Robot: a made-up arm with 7 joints. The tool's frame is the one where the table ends. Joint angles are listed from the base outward.
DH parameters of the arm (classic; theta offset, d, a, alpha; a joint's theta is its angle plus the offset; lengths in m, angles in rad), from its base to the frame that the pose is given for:
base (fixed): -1.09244 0 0.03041 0
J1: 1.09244 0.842 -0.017 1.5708
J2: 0 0.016 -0.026 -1.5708
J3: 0 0.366 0.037 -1.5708
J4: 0 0.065 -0.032 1.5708
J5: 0 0.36 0.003 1.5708
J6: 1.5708 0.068 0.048 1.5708
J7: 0 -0.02 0.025 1.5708
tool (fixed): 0 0.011 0 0
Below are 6 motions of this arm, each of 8 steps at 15 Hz.
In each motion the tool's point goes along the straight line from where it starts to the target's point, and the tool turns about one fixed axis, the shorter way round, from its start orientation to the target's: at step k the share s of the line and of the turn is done. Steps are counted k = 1, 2, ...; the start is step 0. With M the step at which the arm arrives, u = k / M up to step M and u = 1 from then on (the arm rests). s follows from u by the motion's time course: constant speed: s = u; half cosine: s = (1 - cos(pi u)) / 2; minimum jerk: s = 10 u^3 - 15 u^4 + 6 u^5.
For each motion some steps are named. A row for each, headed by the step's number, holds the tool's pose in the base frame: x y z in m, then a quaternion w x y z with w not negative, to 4 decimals.
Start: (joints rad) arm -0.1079 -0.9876 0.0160 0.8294 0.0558 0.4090 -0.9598
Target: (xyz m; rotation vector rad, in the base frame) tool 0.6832 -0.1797 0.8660 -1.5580 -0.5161 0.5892
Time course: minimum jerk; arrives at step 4
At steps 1, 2, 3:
1: 0.7076 -0.1010 0.9872 0.6356 -0.6556 -0.3367 0.2299
2: 0.6968 -0.1358 0.9336 0.6401 -0.6693 -0.2885 0.2430
3: 0.6860 -0.1706 0.8800 0.6429 -0.6812 -0.2395 0.2555

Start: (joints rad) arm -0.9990 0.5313 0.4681 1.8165 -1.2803 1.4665 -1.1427
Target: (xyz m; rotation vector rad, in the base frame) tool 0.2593 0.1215 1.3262 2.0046 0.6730 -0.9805
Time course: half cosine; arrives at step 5
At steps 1, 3, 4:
1: 0.2462 0.0789 1.3003 0.3206 0.7908 0.3273 -0.4058
3: 0.2543 0.1052 1.3163 0.3666 0.7914 0.2893 -0.3944
4: 0.2579 0.1170 1.3235 0.3868 0.7907 0.2720 -0.3888

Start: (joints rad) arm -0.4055 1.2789 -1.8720 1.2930 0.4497 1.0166 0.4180
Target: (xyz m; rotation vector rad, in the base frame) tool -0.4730 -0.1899 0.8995 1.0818 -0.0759 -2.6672
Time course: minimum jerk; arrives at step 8
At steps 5, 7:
5: -0.5260 -0.1777 0.8821 0.0628 0.3534 -0.0109 -0.9333
7: -0.4761 -0.1892 0.8985 0.1269 0.3714 -0.0253 -0.9194

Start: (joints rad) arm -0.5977 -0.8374 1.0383 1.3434 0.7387 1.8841 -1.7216
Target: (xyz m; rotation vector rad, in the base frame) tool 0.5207 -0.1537 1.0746 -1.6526 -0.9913 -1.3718
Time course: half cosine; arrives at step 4
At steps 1, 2, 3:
1: 0.5259 -0.0355 1.0493 0.4677 -0.5888 -0.5495 -0.3643
2: 0.5238 -0.0845 1.0598 0.4342 -0.6178 -0.4865 -0.4394
3: 0.5216 -0.1334 1.0703 0.3957 -0.6398 -0.4178 -0.5095

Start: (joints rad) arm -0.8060 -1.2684 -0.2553 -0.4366 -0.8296 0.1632 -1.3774
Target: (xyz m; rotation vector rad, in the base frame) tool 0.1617 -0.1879 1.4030 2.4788 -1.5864 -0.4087
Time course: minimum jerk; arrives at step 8
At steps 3, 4, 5, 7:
3: 0.3933 -0.3322 1.2901 0.0706 -0.9417 0.2244 0.2404
4: 0.3214 -0.2875 1.3251 0.0224 -0.9214 0.3254 0.2114
5: 0.2496 -0.2427 1.3601 0.0262 0.8883 -0.4219 -0.1795
7: 0.1668 -0.1911 1.4005 0.0817 0.8351 -0.5258 -0.1396

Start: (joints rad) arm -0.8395 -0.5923 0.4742 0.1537 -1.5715 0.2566 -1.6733
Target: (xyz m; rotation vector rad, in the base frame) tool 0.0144 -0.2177 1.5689 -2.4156 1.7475 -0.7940
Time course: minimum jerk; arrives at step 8
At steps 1, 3, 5, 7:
1: 0.3098 -0.2510 1.5018 0.0772 -0.9217 0.1247 0.3590
3: 0.2320 -0.2422 1.5195 0.0679 -0.9412 0.2613 0.2030
5: 0.0970 -0.2270 1.5501 0.0452 -0.8785 0.4681 -0.0843
7: 0.0192 -0.2182 1.5678 0.0292 -0.7893 0.5612 -0.2474

